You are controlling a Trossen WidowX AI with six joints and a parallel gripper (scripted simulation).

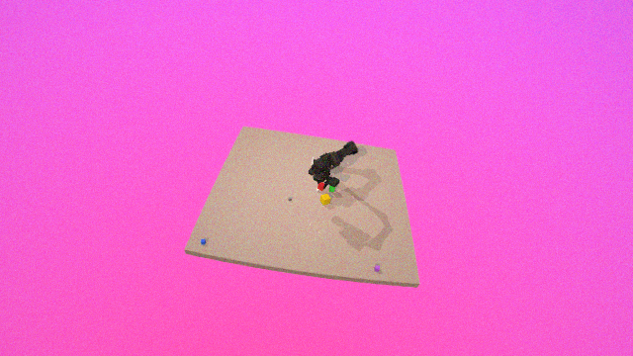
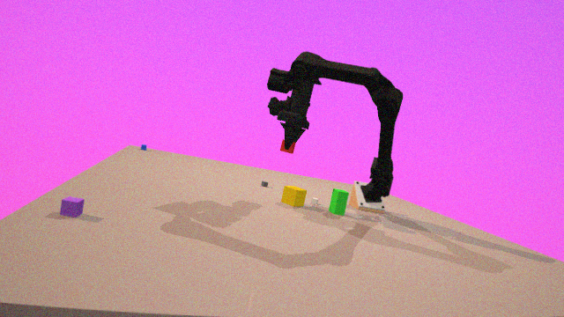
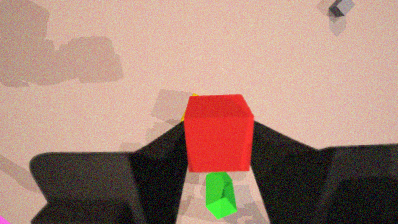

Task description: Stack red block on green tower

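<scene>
The small white cube lies 13 cm behind my gripper tip and 14 cm below it. The rest, counted from my gripper tip: red block (1 cm above); small grey cube (2 cm behind, 18 cm to the right, 14 cm below); yellow block (3 cm behind, 4 cm to the left, 12 cm below).
</scene>
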